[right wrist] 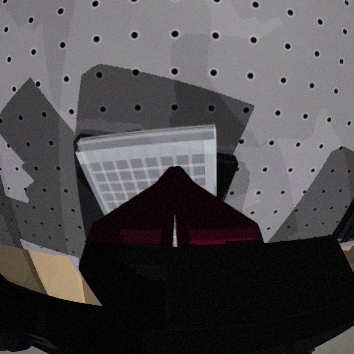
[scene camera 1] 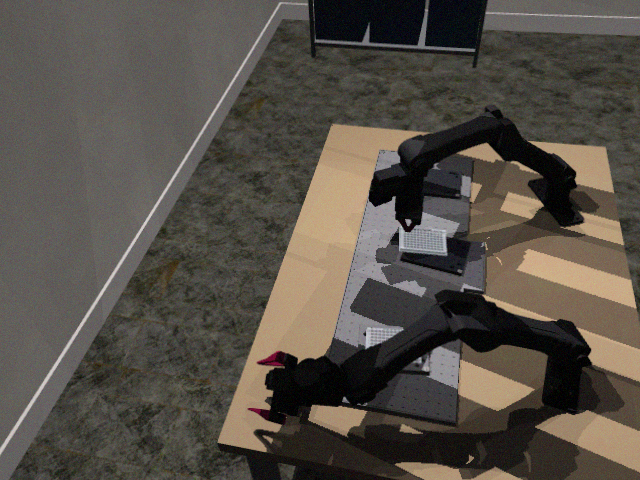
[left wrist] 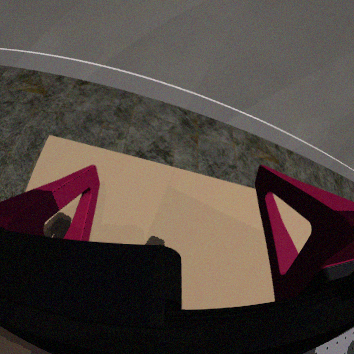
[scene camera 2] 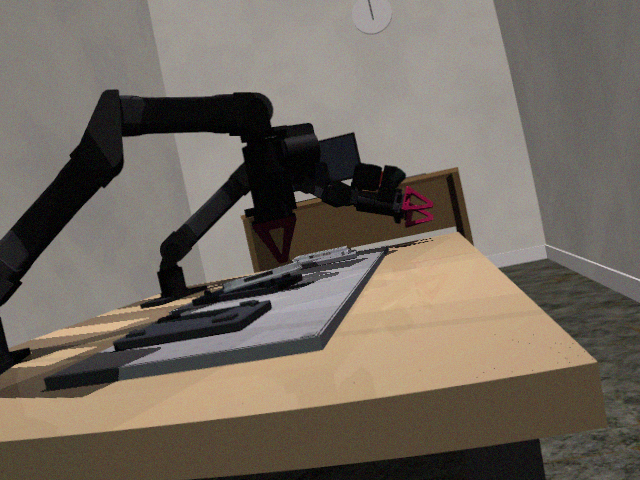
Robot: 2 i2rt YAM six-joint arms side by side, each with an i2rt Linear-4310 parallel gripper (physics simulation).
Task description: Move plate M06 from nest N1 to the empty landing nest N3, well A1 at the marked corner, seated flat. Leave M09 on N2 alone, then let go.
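Note:
A white well plate (scene camera 1: 422, 241) (scene camera 2: 258, 279) (right wrist: 150, 150) lies shifted off-centre and appears slightly tilted on the middle dark nest (scene camera 1: 449, 262) (right wrist: 228, 172). My right gripper (scene camera 1: 407, 229) (scene camera 2: 282, 260) (right wrist: 174, 175) is shut, its fingertips together above the plate's edge region; whether they touch it is unclear. A second white plate (scene camera 1: 382, 335) (scene camera 2: 325, 255) sits on the nest lower in scene camera 1, partly hidden by the left arm. An empty dark nest (scene camera 1: 445, 184) (scene camera 2: 206, 326) is at the top there. Labels and the A1 mark are unreadable. My left gripper (scene camera 1: 253, 385) (scene camera 2: 432, 211) (left wrist: 176, 173) is open and empty.
The nests stand on a grey perforated board (scene camera 1: 361, 268) (scene camera 2: 341, 304) on the wooden table (scene camera 1: 305, 242) (scene camera 2: 439, 320). The left arm crosses low over the lower plate. The right arm reaches over the board beside the empty nest and hides part of it.

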